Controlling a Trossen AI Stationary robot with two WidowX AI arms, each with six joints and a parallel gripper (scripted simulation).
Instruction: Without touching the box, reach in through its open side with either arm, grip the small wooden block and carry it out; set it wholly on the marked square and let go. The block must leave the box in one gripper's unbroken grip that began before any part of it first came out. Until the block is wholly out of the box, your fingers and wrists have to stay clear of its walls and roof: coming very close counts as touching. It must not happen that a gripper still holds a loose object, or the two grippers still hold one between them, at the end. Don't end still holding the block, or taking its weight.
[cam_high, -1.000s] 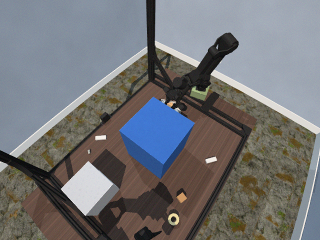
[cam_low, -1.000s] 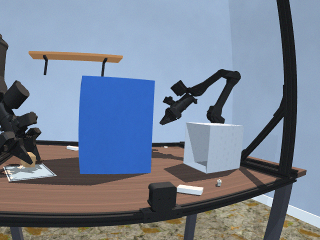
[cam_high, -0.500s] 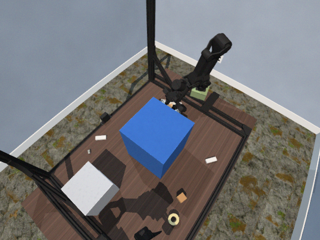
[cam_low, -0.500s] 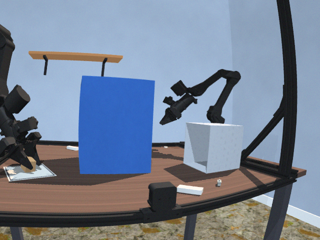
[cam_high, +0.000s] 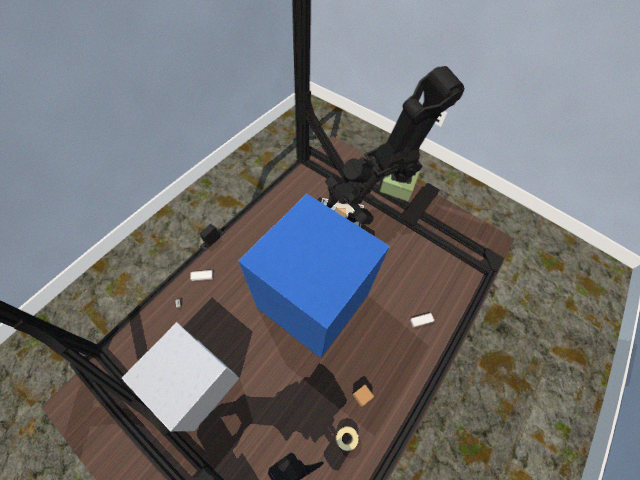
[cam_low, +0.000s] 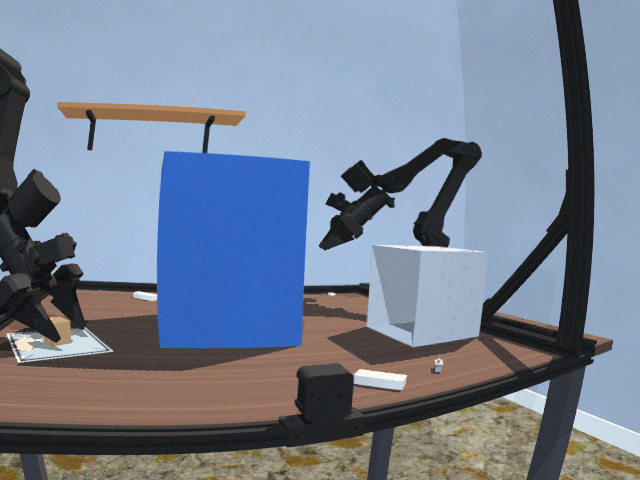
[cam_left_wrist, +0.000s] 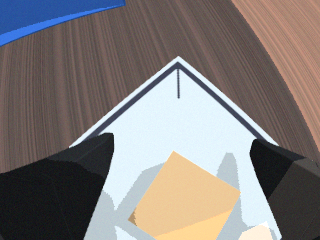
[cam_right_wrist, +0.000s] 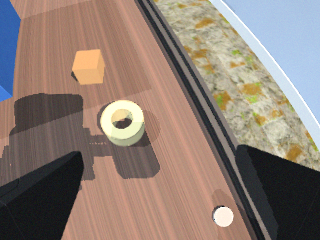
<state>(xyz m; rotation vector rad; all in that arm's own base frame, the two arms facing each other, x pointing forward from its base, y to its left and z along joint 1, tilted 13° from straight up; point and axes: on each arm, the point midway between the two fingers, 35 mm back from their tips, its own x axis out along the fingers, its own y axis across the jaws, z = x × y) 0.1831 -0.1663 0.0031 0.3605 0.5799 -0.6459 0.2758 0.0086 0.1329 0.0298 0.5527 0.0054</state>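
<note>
Now: left hand 10 mm to the right of the marked square and 40 mm above it.
</note>
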